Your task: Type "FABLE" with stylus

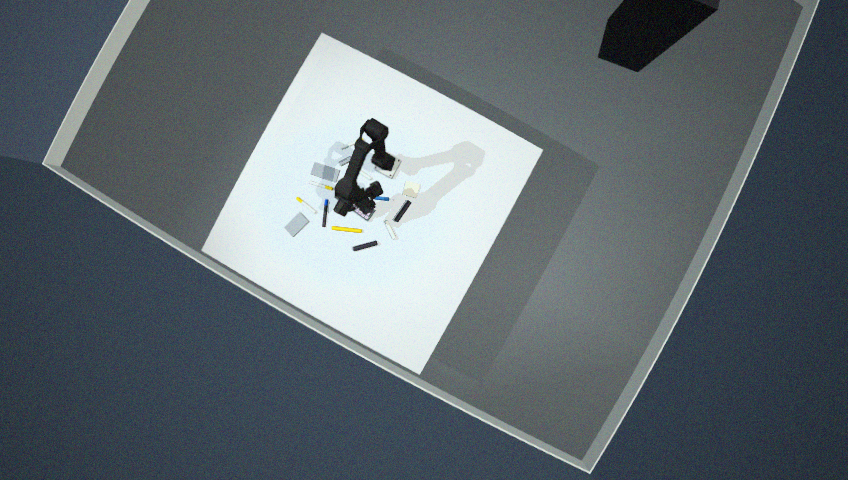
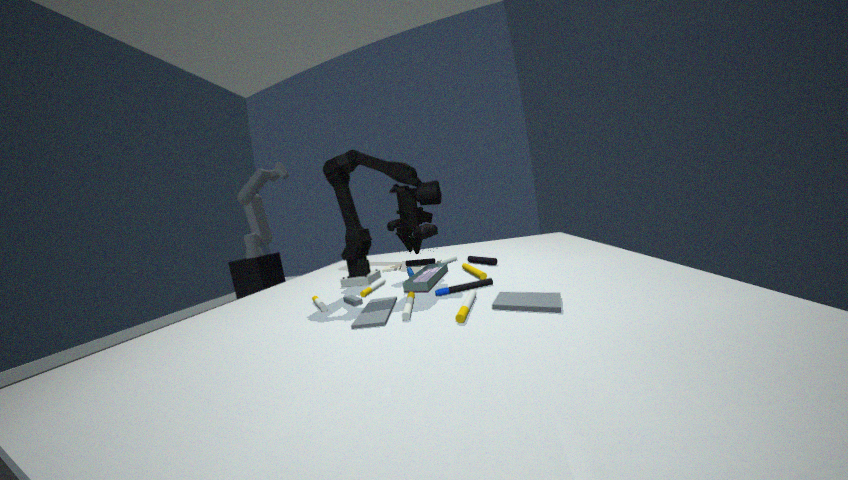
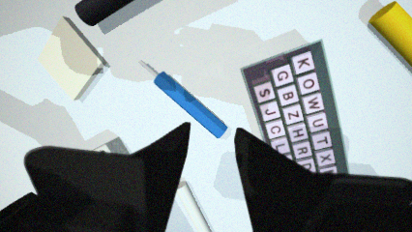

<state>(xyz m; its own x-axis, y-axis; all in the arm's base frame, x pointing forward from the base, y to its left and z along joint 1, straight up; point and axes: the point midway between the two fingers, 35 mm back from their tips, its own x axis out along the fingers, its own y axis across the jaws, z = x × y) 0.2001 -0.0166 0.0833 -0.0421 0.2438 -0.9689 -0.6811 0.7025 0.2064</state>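
The stylus is 70 mm below my gripper tip, 60 mm to the left of it and 30 mm behind it. Also, from my gripper tip: cream block 160 mm to the left, 110 mm behind, 70 mm below; then white cylinder 120 mm to the left, 110 mm ahead, 70 mm below.
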